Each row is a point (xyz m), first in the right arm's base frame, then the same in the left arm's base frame.
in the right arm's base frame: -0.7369 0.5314 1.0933
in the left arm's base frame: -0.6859 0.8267 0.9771
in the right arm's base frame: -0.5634 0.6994 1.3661
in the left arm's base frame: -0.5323 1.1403 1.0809
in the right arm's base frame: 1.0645 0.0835 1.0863
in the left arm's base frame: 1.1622 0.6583 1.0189
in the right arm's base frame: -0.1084 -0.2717 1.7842
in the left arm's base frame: 0.0817 0.6556 1.9252
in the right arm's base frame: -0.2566 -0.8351 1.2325
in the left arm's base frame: 0.0061 -0.1363 1.8205
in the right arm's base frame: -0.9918 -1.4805 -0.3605
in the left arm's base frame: -0.6689 -1.6685 0.9889
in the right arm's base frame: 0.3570 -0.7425 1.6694
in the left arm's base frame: 0.6111 0.2608 2.0490
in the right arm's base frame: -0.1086 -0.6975 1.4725
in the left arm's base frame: 0.1383 0.1310 1.9182
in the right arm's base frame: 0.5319 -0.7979 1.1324
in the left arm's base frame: 0.7756 -0.0797 1.6259
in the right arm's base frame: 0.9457 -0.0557 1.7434
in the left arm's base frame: 1.0873 0.9192 1.6446
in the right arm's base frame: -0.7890 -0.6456 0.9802
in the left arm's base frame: -0.5570 -0.1899 1.5694
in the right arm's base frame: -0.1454 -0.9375 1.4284
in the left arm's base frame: 0.1380 -0.0915 2.0250
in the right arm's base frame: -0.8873 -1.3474 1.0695
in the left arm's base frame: -0.5416 -0.7114 2.0572
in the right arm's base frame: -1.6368 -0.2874 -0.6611
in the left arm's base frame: -1.5014 -0.9572 0.1341
